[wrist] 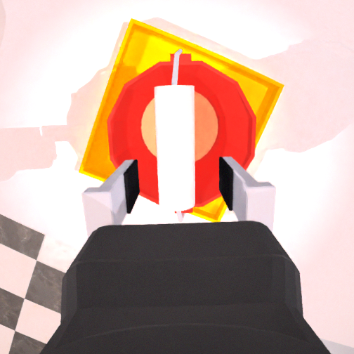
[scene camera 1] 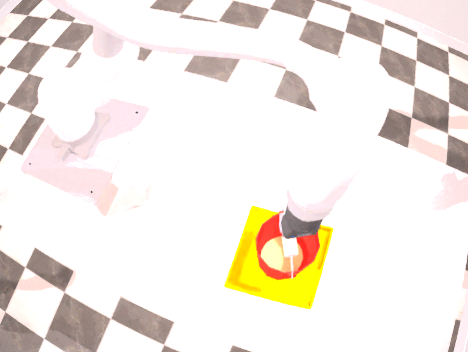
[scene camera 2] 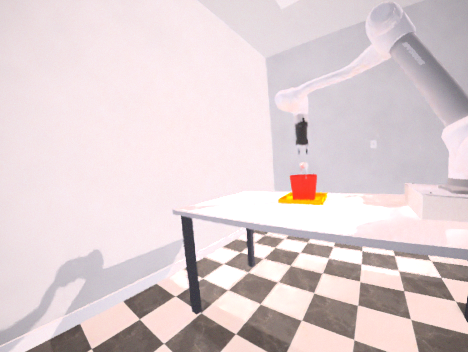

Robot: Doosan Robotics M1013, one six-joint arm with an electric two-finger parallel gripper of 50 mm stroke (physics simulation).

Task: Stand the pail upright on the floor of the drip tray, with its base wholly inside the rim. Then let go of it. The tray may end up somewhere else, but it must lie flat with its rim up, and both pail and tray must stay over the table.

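Where they show: gripper, fingertip midpoint: (scene camera 2: 302,154); arm's base at its link origin: (scene camera 1: 80,131).
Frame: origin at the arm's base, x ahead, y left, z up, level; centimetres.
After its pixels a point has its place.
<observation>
The red pail (scene camera 1: 310,248) {x 82.6, y -10.8, z 0.7 cm} (scene camera 2: 303,187) {x 73.9, y -6.2, z 0.6 cm} (wrist: 232,110) stands upright on the yellow tray (scene camera 1: 299,295) {x 85.0, y -22.8, z -8.2 cm} (scene camera 2: 285,200) {x 83.7, y -0.3, z -6.9 cm} (wrist: 145,42), its base near the tray's middle and seemingly inside the rim. The pail's wall hides where base and tray floor meet. The tray lies flat on the table, rim up. The pail's white handle grip (scene camera 1: 290,246) {x 76.5, y -17.0, z 15.7 cm} (scene camera 2: 303,166) {x 74.0, y -8.6, z 13.4 cm} (wrist: 175,145) stands raised above the pail's mouth on its thin wire. My gripper (scene camera 2: 303,151) {x 75.5, y -14.2, z 21.2 cm} (wrist: 178,174) is open and empty, above the grip and apart from it, with the fingers spread to either side in the wrist view.
The white table (scene camera 2: 225,216) {x 100.8, y 38.0, z -8.7 cm} extends around the tray, with its edge beyond the tray. The arm's base stands on a pale block (scene camera 2: 440,205) {x 15.0, y 16.0, z -2.7 cm} at the right in scene camera 2. The arm reaches over the table from there. A checkered floor lies below.
</observation>
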